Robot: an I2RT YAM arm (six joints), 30 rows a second.
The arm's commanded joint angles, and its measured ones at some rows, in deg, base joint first. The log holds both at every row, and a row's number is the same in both.
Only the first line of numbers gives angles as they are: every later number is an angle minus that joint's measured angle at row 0.
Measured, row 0:
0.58, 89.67, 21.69, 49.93, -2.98, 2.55
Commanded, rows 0 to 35:
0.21, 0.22, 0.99, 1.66, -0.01, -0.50
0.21, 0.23, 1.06, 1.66, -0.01, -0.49
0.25, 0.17, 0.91, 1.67, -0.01, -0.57
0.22, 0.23, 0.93, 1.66, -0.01, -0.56
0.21, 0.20, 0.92, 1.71, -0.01, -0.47
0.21, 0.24, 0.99, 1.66, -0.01, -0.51
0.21, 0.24, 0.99, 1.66, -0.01, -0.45
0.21, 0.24, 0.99, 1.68, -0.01, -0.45
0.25, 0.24, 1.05, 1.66, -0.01, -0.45
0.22, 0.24, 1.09, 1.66, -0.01, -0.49
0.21, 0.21, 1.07, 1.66, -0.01, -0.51
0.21, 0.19, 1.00, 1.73, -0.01, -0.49
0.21, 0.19, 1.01, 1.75, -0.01, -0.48
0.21, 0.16, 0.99, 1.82, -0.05, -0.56
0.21, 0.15, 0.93, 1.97, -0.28, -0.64
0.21, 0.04, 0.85, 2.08, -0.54, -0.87
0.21, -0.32, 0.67, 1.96, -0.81, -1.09
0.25, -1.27, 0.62, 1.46, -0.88, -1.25
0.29, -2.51, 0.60, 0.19, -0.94, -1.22
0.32, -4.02, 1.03, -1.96, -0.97, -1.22
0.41, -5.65, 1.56, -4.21, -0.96, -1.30
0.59, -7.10, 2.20, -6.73, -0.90, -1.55
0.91, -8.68, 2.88, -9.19, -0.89, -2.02
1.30, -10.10, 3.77, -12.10, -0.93, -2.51
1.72, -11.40, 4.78, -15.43, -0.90, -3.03
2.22, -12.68, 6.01, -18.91, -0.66, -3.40
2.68, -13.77, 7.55, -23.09, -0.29, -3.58
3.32, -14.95, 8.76, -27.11, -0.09, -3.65
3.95, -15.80, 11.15, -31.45, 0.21, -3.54
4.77, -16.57, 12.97, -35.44, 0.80, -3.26
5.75, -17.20, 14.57, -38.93, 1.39, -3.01
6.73, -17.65, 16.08, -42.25, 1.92, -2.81
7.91, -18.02, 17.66, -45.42, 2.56, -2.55
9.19, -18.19, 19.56, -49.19, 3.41, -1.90
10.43, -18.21, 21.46, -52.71, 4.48, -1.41
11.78, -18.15, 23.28, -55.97, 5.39, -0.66
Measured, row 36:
9.24, -17.31, 20.05, -41.99, 2.62, -1.86
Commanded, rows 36 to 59:
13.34, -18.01, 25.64, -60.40, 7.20, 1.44
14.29, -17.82, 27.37, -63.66, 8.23, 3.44
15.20, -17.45, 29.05, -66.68, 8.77, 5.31
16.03, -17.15, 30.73, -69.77, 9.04, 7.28
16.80, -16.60, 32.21, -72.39, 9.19, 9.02
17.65, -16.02, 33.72, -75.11, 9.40, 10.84
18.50, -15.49, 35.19, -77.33, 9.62, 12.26
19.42, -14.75, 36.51, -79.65, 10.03, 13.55
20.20, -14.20, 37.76, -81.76, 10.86, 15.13
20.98, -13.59, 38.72, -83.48, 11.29, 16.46
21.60, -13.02, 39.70, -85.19, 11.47, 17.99
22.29, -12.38, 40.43, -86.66, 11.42, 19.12
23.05, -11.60, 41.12, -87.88, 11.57, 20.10
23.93, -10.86, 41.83, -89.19, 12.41, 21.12
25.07, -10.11, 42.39, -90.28, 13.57, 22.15
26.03, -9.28, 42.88, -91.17, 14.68, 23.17
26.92, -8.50, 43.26, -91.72, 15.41, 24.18
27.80, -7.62, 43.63, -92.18, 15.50, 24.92
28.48, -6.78, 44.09, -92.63, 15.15, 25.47
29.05, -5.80, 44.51, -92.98, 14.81, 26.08
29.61, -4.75, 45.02, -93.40, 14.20, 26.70
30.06, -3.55, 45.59, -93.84, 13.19, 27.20
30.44, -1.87, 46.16, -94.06, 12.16, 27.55
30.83, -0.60, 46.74, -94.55, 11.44, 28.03
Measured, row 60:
29.86, -3.21, 44.20, -92.28, 12.45, 24.56
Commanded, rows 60 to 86:
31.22, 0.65, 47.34, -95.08, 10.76, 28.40
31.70, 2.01, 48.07, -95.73, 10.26, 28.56
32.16, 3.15, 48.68, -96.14, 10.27, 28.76
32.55, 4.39, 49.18, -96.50, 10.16, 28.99
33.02, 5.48, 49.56, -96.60, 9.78, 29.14
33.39, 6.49, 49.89, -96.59, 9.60, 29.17
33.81, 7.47, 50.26, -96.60, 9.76, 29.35
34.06, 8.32, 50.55, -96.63, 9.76, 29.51
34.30, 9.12, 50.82, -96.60, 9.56, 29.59
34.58, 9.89, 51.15, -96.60, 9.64, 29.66
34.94, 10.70, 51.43, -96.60, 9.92, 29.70
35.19, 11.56, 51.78, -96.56, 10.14, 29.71
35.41, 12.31, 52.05, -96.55, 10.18, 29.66
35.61, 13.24, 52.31, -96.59, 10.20, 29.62
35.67, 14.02, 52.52, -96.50, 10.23, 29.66
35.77, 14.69, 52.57, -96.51, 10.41, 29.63
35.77, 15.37, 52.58, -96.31, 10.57, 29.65
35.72, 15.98, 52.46, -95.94, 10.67, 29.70
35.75, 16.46, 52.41, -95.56, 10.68, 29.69
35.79, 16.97, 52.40, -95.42, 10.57, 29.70
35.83, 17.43, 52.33, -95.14, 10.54, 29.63
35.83, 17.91, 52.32, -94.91, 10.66, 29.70
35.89, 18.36, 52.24, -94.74, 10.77, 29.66
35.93, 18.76, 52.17, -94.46, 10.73, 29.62
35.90, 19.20, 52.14, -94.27, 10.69, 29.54
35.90, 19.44, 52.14, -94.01, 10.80, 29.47
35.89, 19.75, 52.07, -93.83, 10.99, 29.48
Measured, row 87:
35.47, 18.40, 51.17, -95.38, 10.14, 28.98
